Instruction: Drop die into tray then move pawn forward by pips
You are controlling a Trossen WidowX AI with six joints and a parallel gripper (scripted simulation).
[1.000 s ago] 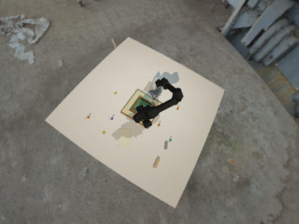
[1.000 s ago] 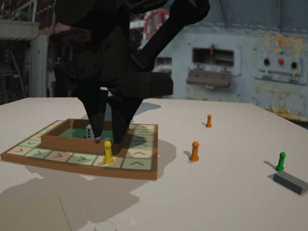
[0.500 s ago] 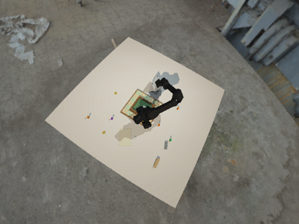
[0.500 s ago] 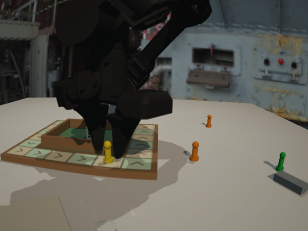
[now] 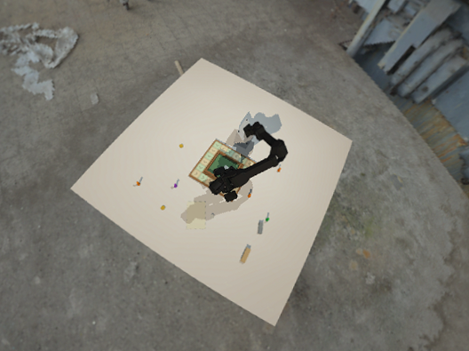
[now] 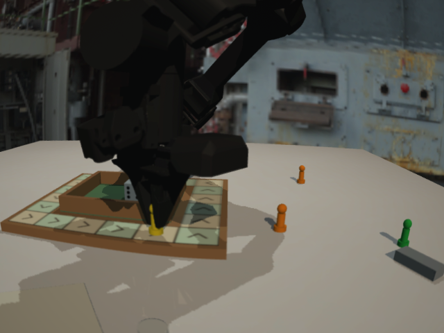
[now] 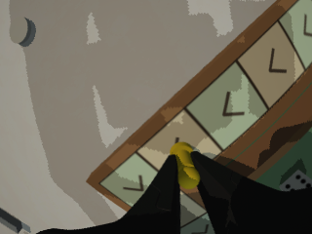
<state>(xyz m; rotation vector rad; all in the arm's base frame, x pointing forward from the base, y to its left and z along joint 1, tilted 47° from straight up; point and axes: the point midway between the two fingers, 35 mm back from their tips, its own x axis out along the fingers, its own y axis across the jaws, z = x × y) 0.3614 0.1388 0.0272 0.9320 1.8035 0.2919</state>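
My gripper tip is now 10 cm past the white die, 7 cm to the left of it and 1 cm below it. The rest, counted from my gripper tip: pale card 20 cm ahead, 2 cm to the right, 2 cm below; green tray floor 10 cm behind, 8 cm to the right, 1 cm below; yellow pawn 1 cm above.
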